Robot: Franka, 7 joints.
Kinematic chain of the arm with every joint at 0, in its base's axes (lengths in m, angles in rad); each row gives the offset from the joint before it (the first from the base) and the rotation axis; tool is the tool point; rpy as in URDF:
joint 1: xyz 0 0 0.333 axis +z
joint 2: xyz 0 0 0 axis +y
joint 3: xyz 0 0 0.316 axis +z
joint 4: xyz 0.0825 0 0 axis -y
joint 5: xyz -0.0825 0 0.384 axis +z
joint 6: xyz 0 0 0 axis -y
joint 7: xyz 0.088 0 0 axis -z
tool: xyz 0 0 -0.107 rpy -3.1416 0 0
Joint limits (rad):
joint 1: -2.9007..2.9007
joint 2: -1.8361..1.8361
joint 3: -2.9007..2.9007
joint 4: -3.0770..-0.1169
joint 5: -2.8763..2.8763
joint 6: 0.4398..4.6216
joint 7: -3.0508..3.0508
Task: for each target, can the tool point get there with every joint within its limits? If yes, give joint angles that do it. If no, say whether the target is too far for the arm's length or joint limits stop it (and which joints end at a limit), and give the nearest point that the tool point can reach.
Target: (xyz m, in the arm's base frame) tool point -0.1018 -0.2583 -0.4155
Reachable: no: joint limits stop it (at a limit: joint 2) | nearest point -0.1020 -0.2588 -0.3607 | short by 0.055 m
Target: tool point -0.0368 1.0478 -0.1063
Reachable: no: too far | nearest point -0.0278 0.7908 0.0015 | short by 0.279 m
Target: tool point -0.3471 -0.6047 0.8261
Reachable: yes | joints 0.8081 -1.1596 -0.8213 -0.4694 -1.6306 2.5922 0.6546
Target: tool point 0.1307 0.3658 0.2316
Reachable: yes | joints 2.4176 0.1639 -1.0556 -2.5079 -0.5421 1.8699 2.5643
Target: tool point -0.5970 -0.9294 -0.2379
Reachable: no: too far | nearest point -0.4119 -0.6412 -0.0609 | short by 0.386 m
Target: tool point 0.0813 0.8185 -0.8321
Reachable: no: too far | nearest point 0.0529 0.5323 -0.2974 | short by 0.607 m
